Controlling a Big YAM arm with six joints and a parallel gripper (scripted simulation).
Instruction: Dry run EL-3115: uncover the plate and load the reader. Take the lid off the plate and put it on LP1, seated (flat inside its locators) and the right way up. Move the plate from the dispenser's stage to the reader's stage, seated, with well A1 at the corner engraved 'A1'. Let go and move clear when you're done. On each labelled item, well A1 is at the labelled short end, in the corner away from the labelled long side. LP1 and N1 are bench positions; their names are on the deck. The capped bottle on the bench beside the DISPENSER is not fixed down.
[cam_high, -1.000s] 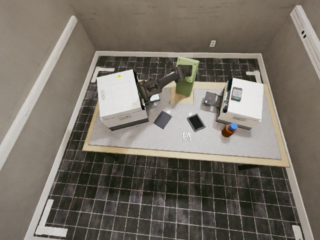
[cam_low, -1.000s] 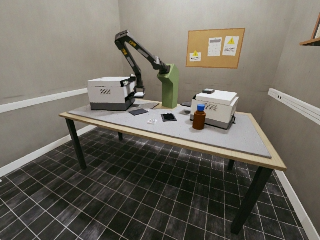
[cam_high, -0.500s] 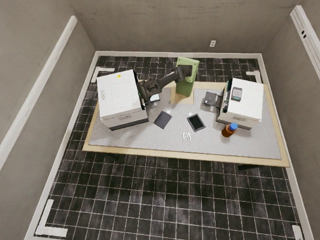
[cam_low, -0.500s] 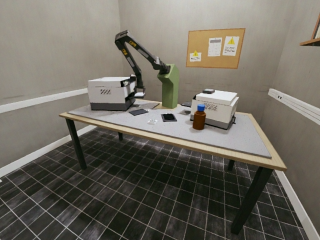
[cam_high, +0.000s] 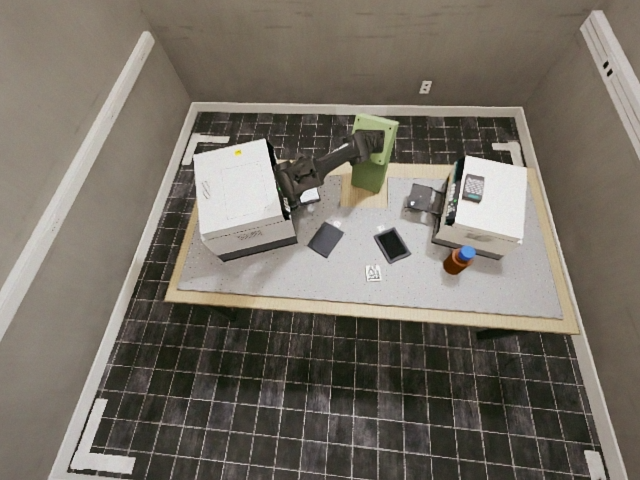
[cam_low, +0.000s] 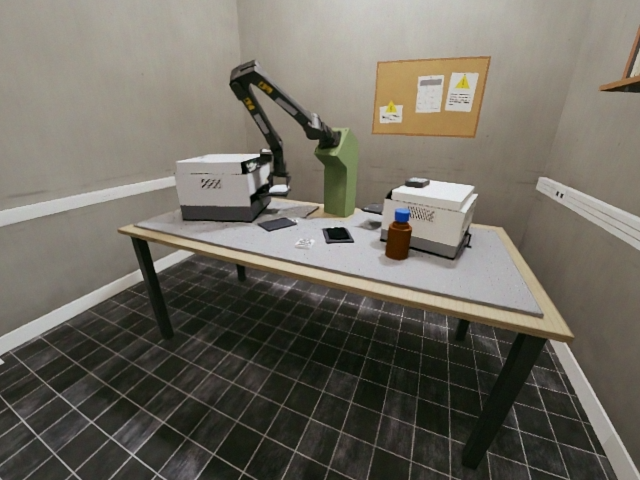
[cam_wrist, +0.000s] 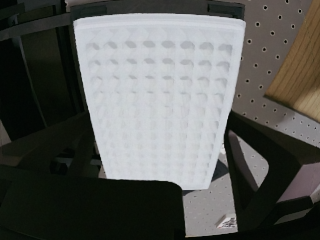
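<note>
Right now the white well plate is right at my hand. Also, from my hand: brown capped bottle 330 mm ahead, 690 mm to the left, 30 mm below; dark flat lid 230 mm ahead, 420 mm to the left, 120 mm below.
</note>
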